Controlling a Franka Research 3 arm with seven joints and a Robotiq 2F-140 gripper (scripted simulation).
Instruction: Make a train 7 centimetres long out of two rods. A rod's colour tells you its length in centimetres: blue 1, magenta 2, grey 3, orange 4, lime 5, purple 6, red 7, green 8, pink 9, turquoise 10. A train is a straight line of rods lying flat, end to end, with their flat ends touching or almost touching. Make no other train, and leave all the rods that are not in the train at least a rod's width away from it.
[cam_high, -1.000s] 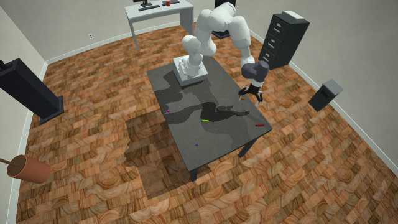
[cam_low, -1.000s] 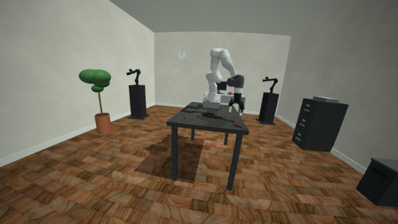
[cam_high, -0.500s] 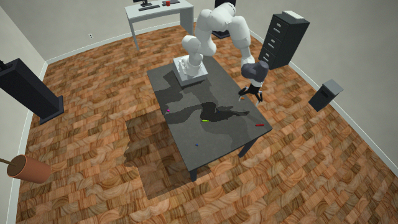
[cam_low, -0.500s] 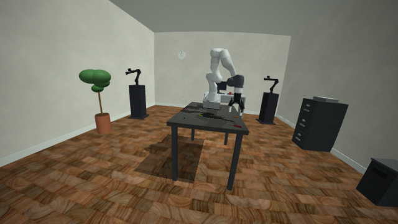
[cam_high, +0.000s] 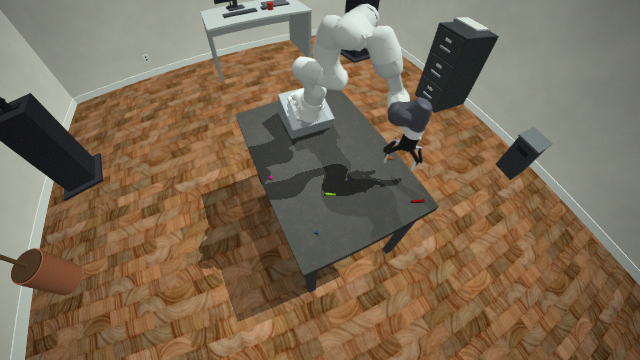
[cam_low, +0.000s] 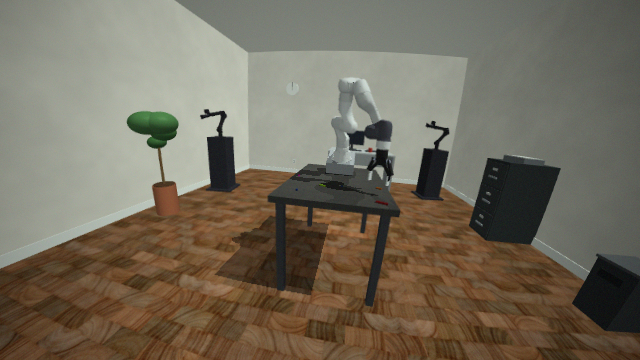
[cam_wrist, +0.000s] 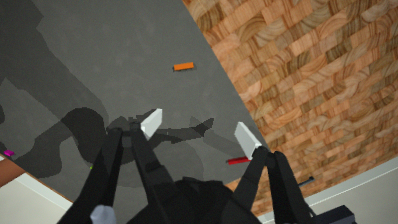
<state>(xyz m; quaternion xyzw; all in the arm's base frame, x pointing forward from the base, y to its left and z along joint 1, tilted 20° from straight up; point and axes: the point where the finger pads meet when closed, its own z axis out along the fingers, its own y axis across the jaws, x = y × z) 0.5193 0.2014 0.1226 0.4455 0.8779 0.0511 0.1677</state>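
Right now my hand is 57 cm to the left of the magenta rod, 34 cm past it and 8 cm above it. Also, from my hand: orange rod (9 cm behind, 8 cm below, 4 cm to the left); then lime rod (37 cm to the right, 9 cm behind, 8 cm below); then red rod (20 cm ahead, 8 cm below, 2 cm to the right).
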